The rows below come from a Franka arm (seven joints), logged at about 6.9 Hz.
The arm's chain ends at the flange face. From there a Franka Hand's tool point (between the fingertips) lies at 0.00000 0.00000 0.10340 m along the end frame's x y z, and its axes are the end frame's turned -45 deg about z.
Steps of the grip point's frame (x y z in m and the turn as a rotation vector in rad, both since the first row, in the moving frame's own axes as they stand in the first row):
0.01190 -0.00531 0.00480 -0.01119 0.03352 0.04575
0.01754 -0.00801 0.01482 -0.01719 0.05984 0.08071
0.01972 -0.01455 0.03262 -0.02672 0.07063 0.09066
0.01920 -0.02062 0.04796 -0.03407 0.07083 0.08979
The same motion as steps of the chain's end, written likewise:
0.00136 -0.01061 0.00486 0.01579 0.03161 0.04575
0.00099 -0.01518 0.01502 0.03016 0.05447 0.08071
-0.00359 -0.02135 0.03291 0.03105 0.06884 0.09066
-0.00878 -0.02582 0.04828 0.02599 0.07418 0.08979

